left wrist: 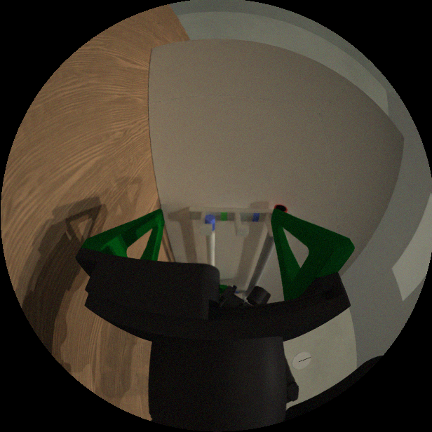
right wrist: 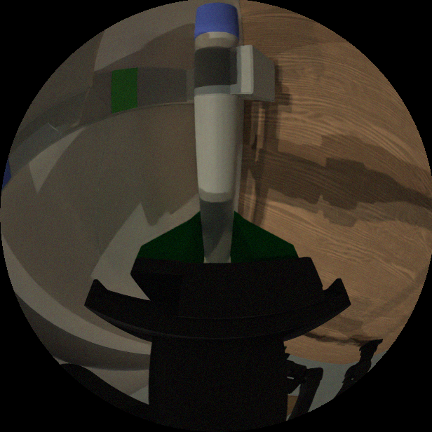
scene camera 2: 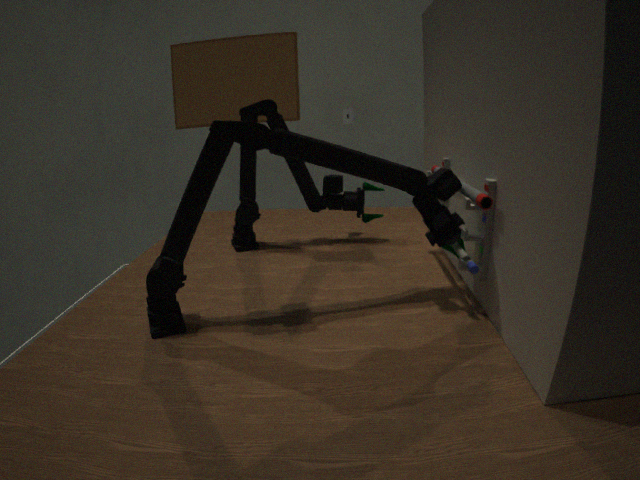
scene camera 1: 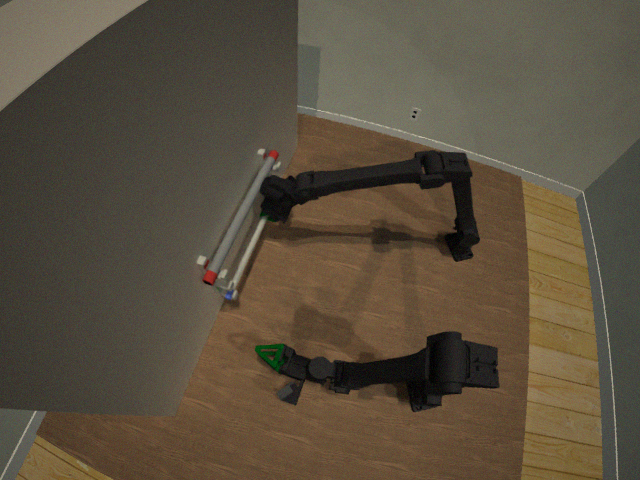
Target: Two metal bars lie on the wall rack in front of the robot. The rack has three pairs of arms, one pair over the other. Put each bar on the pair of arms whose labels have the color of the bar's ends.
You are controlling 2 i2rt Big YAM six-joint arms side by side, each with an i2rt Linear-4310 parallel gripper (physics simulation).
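Pixels of known places: left gripper, fingertip midpoint: (scene camera 2: pixel 384 202) (scene camera 1: pixel 258 351); right gripper, fingertip midpoint: (scene camera 1: pixel 262 216); left arm's base, origin of the base link: (scene camera 2: pixel 244 245) (scene camera 1: pixel 420 391); right arm's base, origin of the base link: (scene camera 2: pixel 166 324) (scene camera 1: pixel 458 247).
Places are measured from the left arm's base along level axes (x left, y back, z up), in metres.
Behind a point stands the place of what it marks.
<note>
The grey bar with red ends (scene camera 1: pixel 240 222) @(x -0.523, y -0.499, z 0.291 m) (scene camera 2: pixel 469 192) @(x -0.714, y -0.406, z 0.288 m) lies on the top pair of rack arms, beside red labels. The thinner white bar with blue ends (scene camera 1: pixel 250 252) @(x -0.508, y -0.492, z 0.133 m) (scene camera 2: pixel 463 252) @(x -0.714, y -0.401, z 0.137 m) (left wrist: pixel 211 247) (right wrist: pixel 215 145) is at the lowest pair, whose label is green (left wrist: pixel 224 216) (right wrist: pixel 124 90). Whether it touches those arms is unclear. The middle pair, with a blue label (left wrist: pixel 256 217), holds no bar. My right gripper (scene camera 1: pixel 268 217) @(x -0.663, y -0.445, z 0.105 m) (scene camera 2: pixel 459 249) @(x -0.663, y -0.445, z 0.105 m) (right wrist: pixel 216 215) is shut on the white bar, its far end hidden in scene camera 1. My left gripper (scene camera 1: pixel 260 350) @(x -0.185, y -0.489, z 0.145 m) (scene camera 2: pixel 382 202) @(x -0.185, y -0.489, z 0.145 m) (left wrist: pixel 217 214) is open and empty, away from the rack.
The rack's near upright (scene camera 2: pixel 490 222) @(x -0.778, y -0.421, z 0.228 m) is fixed to the grey wall panel (scene camera 1: pixel 129 206) @(x -0.337, y -0.640, z 0.651 m) (scene camera 2: pixel 542 155) @(x -0.967, y -0.339, z 0.408 m). The lowest bar hangs above the wooden floor (scene camera 1: pixel 387 289) @(x -0.370, y -0.030, z 0.000 m) (scene camera 2: pixel 336 387) @(x -0.876, y 0.024, z 0.000 m). My right forearm reaches to the rack in front of the bars. A dark bracket (scene camera 1: pixel 290 392) @(x -0.059, y -0.412, z 0.164 m) sits beside the left wrist.
</note>
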